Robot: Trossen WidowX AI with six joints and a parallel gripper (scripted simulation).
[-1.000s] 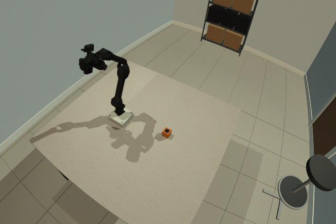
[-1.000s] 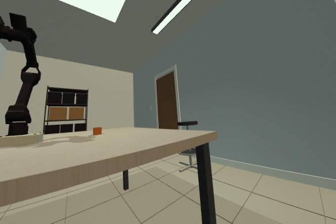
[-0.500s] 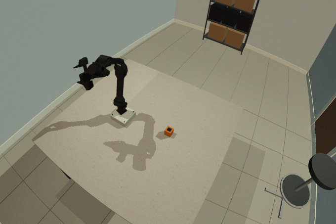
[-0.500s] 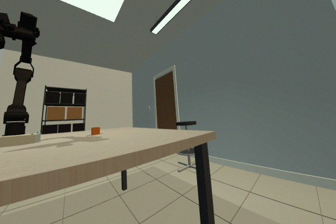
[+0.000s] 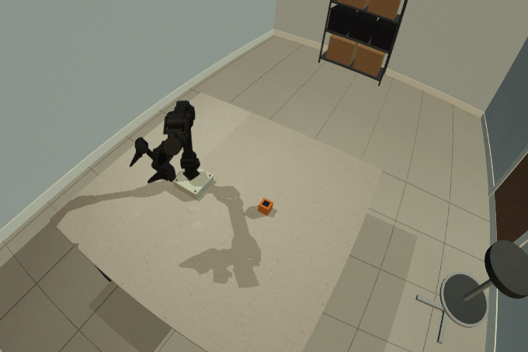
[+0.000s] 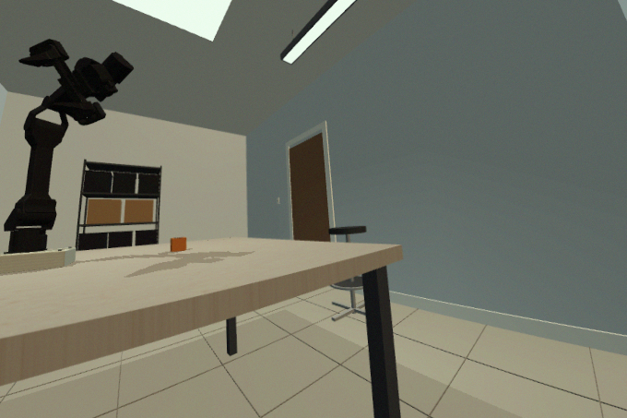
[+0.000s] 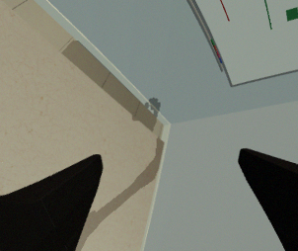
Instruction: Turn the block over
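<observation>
My gripper tip is 250 mm short of the orange block, 440 mm to the right of it and 360 mm above it.
</observation>
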